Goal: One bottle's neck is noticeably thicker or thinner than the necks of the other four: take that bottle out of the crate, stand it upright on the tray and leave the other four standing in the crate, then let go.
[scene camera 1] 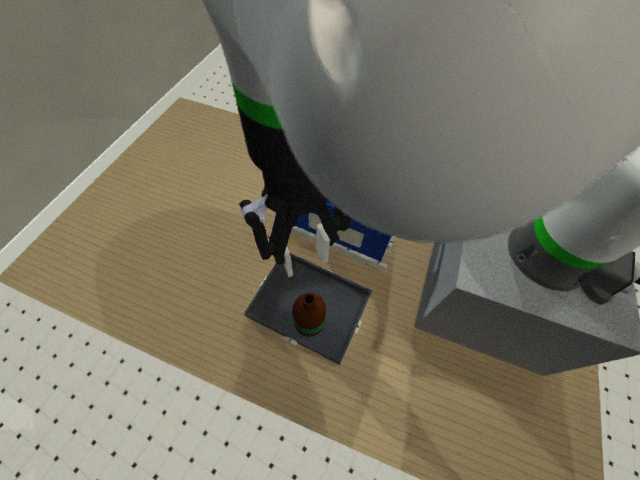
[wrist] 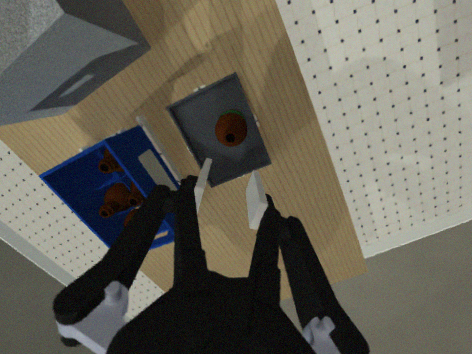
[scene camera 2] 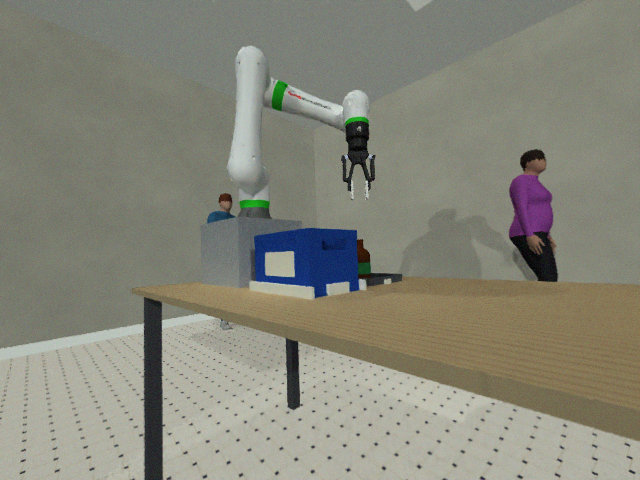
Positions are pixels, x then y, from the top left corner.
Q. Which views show the gripper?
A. Scene camera 1, the wrist view and scene camera 2: all of them.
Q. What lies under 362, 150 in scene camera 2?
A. The gripper.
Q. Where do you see a bottle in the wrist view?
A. At 231, 129
